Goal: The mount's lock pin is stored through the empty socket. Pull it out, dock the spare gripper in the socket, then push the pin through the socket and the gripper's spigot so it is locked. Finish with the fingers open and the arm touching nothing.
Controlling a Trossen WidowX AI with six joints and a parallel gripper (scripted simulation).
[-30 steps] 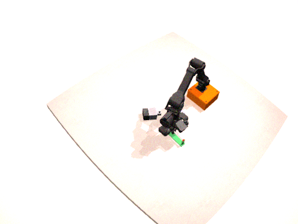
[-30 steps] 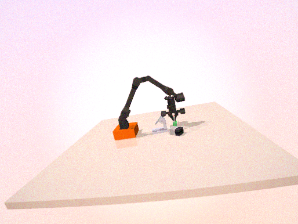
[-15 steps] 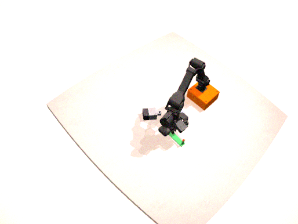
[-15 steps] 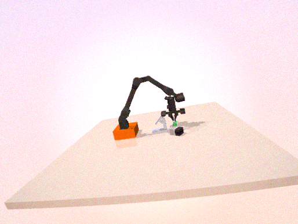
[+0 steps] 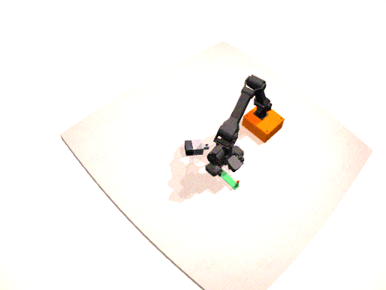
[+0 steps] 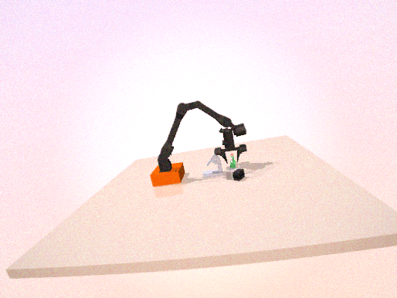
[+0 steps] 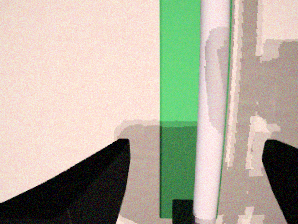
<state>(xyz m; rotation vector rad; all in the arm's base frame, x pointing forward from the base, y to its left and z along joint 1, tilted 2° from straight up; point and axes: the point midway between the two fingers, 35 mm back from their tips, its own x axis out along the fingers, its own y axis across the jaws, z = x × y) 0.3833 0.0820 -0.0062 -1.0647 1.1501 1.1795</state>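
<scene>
Now: the green cradle 2 cm to the left of my gripper tip. From my gripper tip the other things lie so: pale grey mount: 10 cm behind, 9 cm to the right, 3 cm above; spare gripper: 19 cm to the right, 2 cm behind.
</scene>
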